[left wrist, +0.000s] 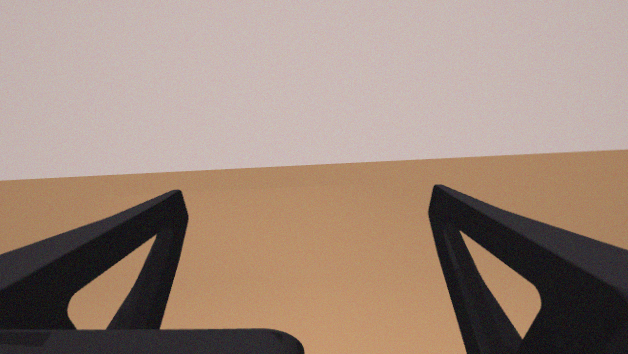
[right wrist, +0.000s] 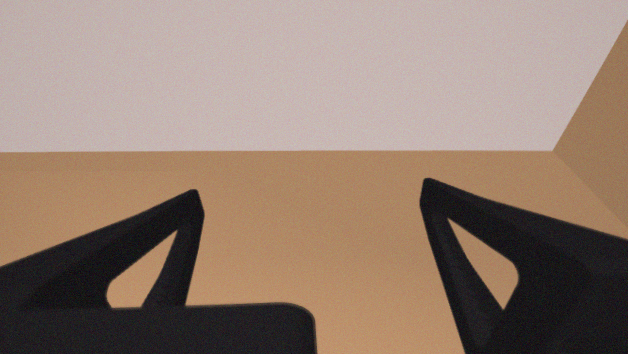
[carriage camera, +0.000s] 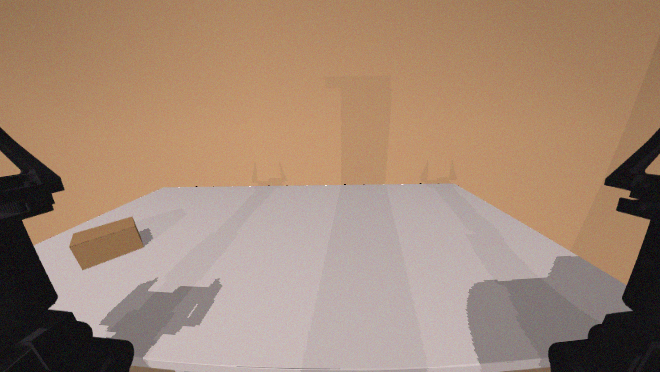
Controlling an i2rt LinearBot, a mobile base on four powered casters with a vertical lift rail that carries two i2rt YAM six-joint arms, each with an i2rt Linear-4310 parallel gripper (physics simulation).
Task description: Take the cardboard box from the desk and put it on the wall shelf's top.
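Places are measured from the left arm's base along level axes (x ahead, y left, z up), in metres.
Pixels of known places: left gripper, between the fingertips: (left wrist: 307, 201); right gripper, between the fingertips: (right wrist: 311, 196).
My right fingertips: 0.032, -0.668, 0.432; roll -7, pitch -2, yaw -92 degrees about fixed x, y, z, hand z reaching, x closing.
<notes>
Behind a point stands the place of what it marks, as x, y, z.
The brown cardboard box (carriage camera: 107, 243) {0.252, 0.239, 0.139} lies on the left part of the white desk (carriage camera: 280, 240) {0.343, -0.182, 0.093} in the carriage camera, turned a little, near the desk's left edge. My left gripper (left wrist: 307, 201) {0.018, 0.000, 0.441} is open and empty, with its fingers wide apart; in the carriage camera part of it shows at the left edge, to the left of and above the box, apart from it. My right gripper (right wrist: 311, 196) {0.032, -0.668, 0.432} is open and empty; part of it shows at the right edge of the carriage camera, far from the box. The wall shelf does not show in these views.
An orange-tan wall (carriage camera: 225, 100) {0.821, 0.158, 0.503} (left wrist: 310, 270) {0.822, 0.048, 1.003} (right wrist: 310, 250) {0.826, -0.648, 0.986} stands behind the desk. A side wall (carriage camera: 630, 210) {0.673, -1.858, -0.041} (right wrist: 600, 125) {0.595, -1.858, 1.428} is at the right. Shadows of the arms and the lift rail fall on the desk and wall. The pale ceiling (left wrist: 300, 75) {0.402, 0.057, 1.580} (right wrist: 275, 75) {0.443, -0.502, 1.580} shows in both wrist views.
</notes>
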